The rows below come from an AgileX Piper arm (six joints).
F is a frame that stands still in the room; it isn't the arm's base.
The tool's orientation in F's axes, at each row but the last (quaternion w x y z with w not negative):
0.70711, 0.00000, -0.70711, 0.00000
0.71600, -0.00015, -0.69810, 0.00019
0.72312, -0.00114, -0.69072, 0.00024
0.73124, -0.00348, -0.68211, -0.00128
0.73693, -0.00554, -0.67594, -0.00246
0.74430, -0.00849, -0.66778, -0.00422
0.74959, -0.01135, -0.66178, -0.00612
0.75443, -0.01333, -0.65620, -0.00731
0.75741, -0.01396, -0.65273, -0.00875
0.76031, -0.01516, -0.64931, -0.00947
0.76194, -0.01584, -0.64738, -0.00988
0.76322, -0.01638, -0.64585, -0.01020
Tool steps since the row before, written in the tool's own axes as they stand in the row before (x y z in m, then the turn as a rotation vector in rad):
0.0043, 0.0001, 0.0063, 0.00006, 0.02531, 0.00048
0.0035, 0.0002, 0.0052, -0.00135, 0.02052, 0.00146
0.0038, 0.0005, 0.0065, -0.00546, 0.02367, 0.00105
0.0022, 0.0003, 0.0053, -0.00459, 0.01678, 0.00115
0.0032, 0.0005, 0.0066, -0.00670, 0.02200, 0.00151
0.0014, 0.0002, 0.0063, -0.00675, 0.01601, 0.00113
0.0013, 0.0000, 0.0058, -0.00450, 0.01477, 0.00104
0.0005, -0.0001, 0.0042, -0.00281, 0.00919, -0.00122
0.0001, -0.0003, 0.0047, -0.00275, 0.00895, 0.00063
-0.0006, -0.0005, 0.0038, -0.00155, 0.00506, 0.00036
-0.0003, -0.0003, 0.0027, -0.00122, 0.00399, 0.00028
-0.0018, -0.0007, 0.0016, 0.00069, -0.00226, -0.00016
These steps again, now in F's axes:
-0.0063, 0.0001, 0.0043, -0.00048, 0.02531, 0.00006
-0.0051, 0.0002, 0.0036, -0.00149, 0.02052, -0.00132
-0.0063, 0.0005, 0.0041, -0.00127, 0.02366, -0.00545
-0.0051, 0.0003, 0.0026, -0.00135, 0.01677, -0.00456
-0.0063, 0.0006, 0.0038, -0.00184, 0.02199, -0.00665
-0.0061, 0.0003, 0.0021, -0.00157, 0.01599, -0.00670
-0.0056, 0.0002, 0.0020, -0.00123, 0.01476, -0.00447
-0.0041, 0.0000, 0.0011, 0.00108, 0.00913, -0.00305
-0.0046, -0.0001, 0.0008, -0.00075, 0.00895, -0.00271
-0.0039, -0.0004, 0.0000, -0.00043, 0.00506, -0.00153
-0.0027, -0.0002, 0.0001, -0.00033, 0.00399, -0.00120
-0.0019, -0.0006, -0.0015, 0.00019, -0.00226, 0.00068

